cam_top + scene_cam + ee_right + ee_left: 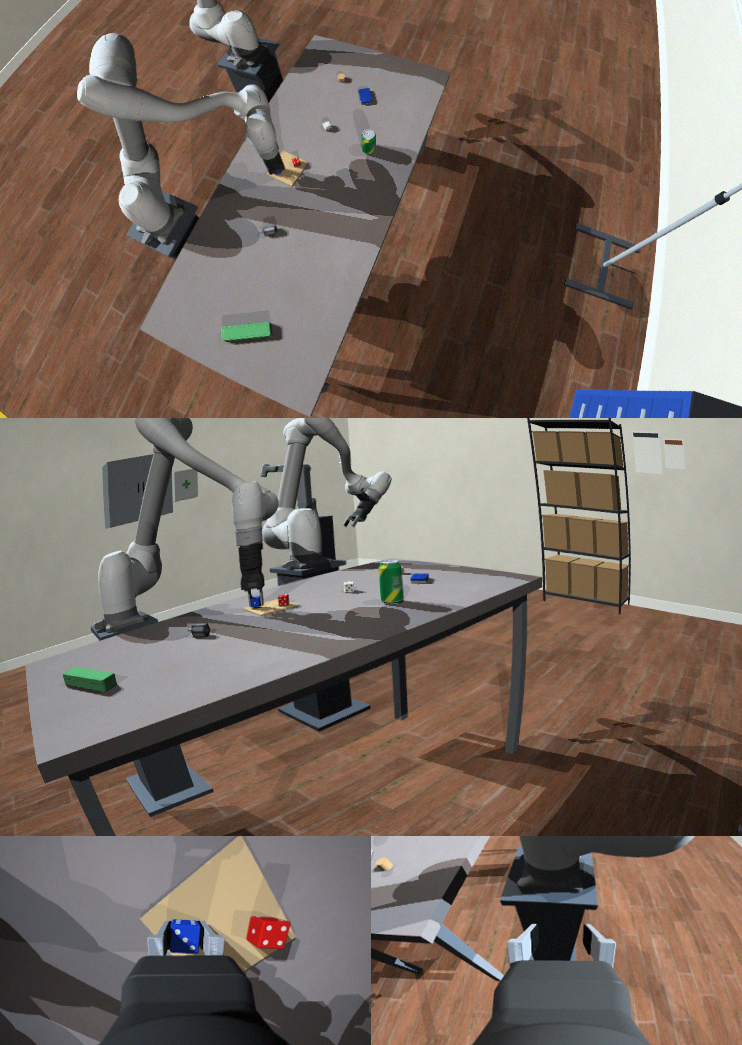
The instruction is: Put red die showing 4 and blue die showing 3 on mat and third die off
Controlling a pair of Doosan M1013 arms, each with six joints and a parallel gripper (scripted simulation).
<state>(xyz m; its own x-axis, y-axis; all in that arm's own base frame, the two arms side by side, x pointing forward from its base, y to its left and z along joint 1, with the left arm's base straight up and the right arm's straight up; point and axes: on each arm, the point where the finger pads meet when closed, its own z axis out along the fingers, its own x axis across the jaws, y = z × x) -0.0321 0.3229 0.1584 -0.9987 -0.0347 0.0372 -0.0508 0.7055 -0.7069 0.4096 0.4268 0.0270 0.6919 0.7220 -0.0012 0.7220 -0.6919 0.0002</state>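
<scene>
The blue die lies right at my right hand. The rest, counted from my right hand: dark grey object (290 mm to the right, 60 mm ahead, 10 mm below); red die (70 mm ahead, 60 mm to the left, 10 mm below); tan mat (30 mm to the left, 30 mm ahead, 20 mm below).
</scene>
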